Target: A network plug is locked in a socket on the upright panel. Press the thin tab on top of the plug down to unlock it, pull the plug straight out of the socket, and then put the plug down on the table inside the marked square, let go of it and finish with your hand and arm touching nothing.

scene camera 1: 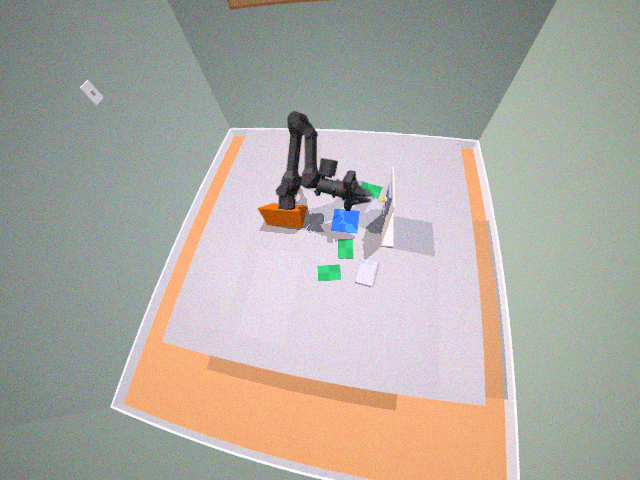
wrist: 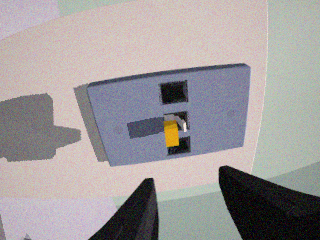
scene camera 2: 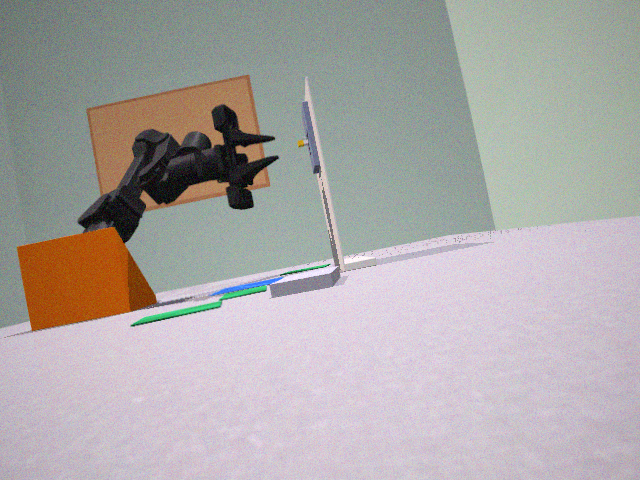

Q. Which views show my gripper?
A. Scene camera 1, the wrist view and scene camera 2: all of them.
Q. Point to a low pale block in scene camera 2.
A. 324, 278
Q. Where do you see an upright cream panel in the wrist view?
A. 91, 91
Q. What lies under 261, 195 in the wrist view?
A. My gripper.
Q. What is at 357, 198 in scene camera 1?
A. My gripper.
